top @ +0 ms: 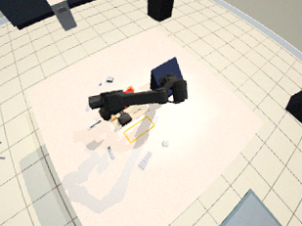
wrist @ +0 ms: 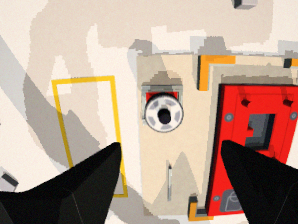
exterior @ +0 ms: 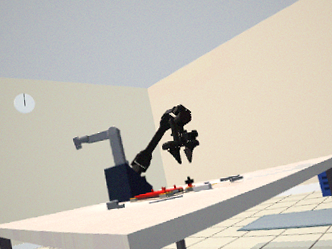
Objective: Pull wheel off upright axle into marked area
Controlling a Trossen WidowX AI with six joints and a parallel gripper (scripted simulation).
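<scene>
My gripper tip is 8 cm above the dark wheel. From my gripper tip the other things lie so: upright axle: 9 cm below.
</scene>
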